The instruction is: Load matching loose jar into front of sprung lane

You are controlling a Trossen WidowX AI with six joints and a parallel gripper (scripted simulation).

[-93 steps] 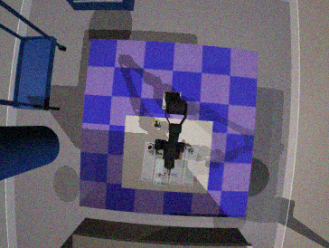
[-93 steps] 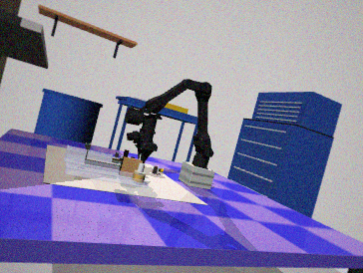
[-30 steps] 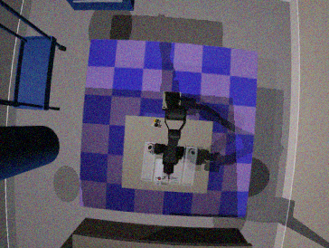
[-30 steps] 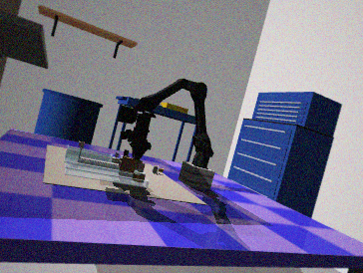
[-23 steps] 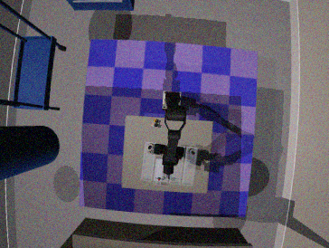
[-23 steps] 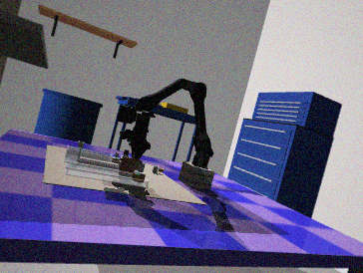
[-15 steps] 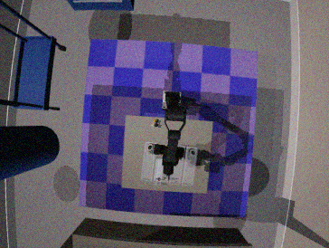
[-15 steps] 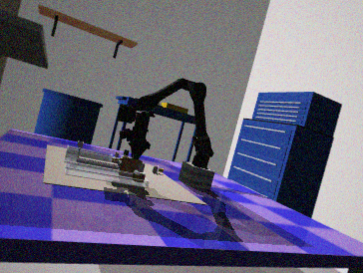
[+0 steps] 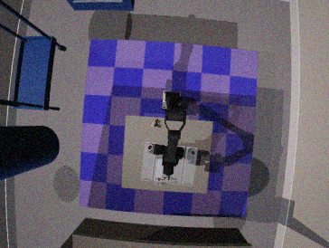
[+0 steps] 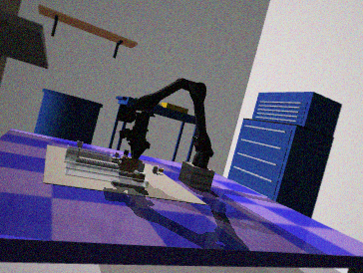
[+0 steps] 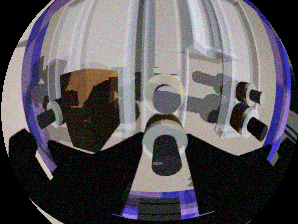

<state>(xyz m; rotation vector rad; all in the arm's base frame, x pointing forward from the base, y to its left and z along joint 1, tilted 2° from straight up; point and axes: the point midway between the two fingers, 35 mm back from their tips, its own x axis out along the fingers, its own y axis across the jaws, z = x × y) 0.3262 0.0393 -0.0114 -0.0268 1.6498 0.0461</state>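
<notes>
The brown box lies 8 cm to the left of my gripper tip, 2 cm ahead of it and 1 cm below it.
</notes>
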